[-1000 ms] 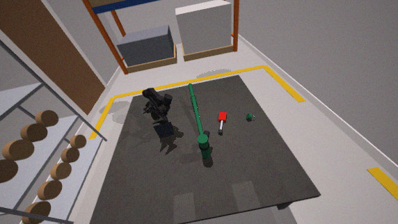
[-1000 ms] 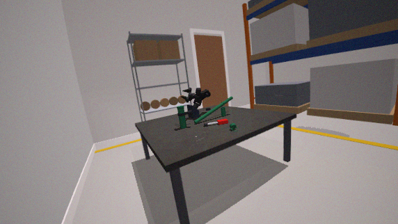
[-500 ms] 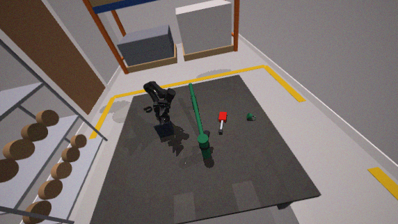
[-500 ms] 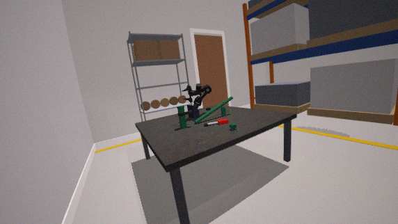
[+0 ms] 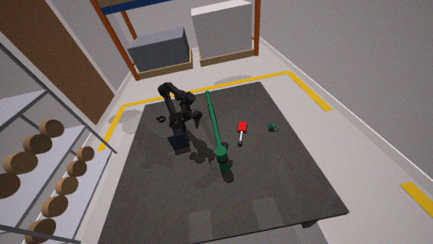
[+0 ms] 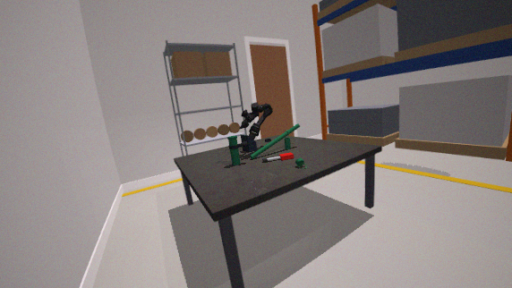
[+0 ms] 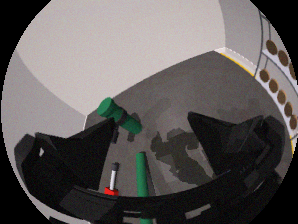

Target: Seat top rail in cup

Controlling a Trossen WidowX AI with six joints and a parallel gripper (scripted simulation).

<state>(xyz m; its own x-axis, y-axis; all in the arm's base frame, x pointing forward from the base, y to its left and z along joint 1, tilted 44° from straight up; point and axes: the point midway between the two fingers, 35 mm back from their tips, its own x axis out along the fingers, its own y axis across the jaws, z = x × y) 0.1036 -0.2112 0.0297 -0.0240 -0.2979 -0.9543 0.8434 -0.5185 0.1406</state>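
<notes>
My gripper tip is now 160 mm short of the dark rail-end cup, 110 mm to the left of it and 120 mm above it. Also, from my gripper tip: small green fitting: 600 mm ahead, 240 mm below; then red-handled tool: 340 mm ahead, 40 mm to the left, 230 mm below; then short green line post: 190 mm ahead, 330 mm to the left, 140 mm below.
</notes>
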